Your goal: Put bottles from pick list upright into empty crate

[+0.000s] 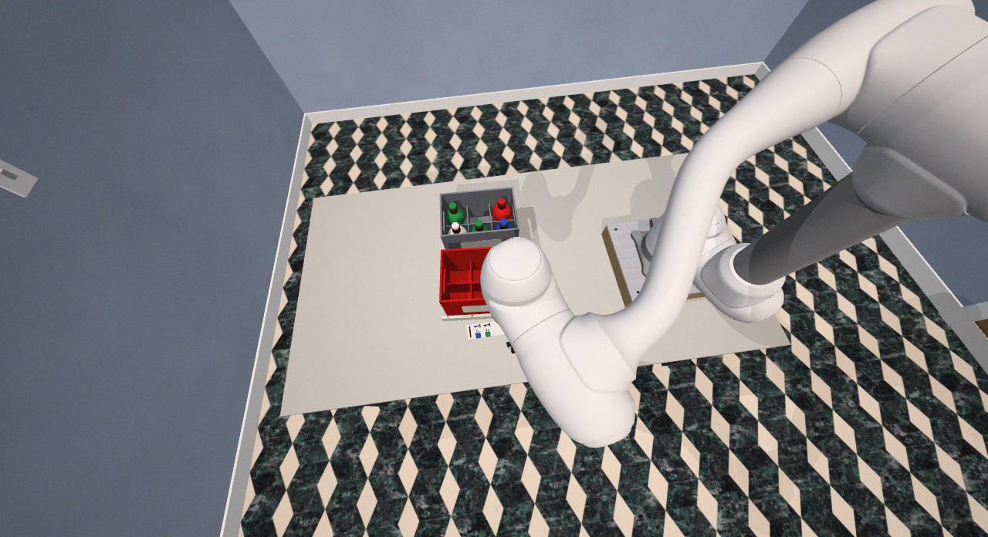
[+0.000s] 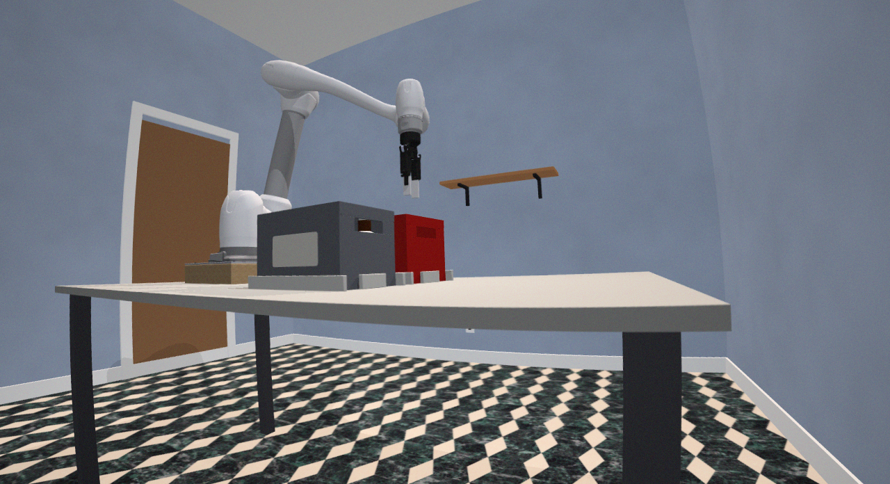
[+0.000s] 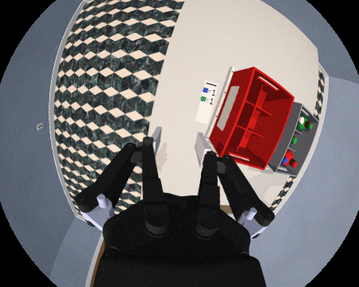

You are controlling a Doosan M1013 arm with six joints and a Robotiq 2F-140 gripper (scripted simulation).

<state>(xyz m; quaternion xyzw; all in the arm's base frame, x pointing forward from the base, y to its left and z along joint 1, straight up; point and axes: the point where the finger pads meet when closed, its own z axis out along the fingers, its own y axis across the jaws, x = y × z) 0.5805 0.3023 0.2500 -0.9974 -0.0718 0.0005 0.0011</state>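
Now: the blue-label bottle 430 mm to the right of my hand, 240 mm below it and 20 mm behind it. Also, from my hand: white-label bottle 430 mm to the right, 240 mm below, 150 mm ahead; then red crate 240 mm below, 230 mm to the right, 70 mm ahead; then pick list 320 mm below, 90 mm to the right, 60 mm ahead.
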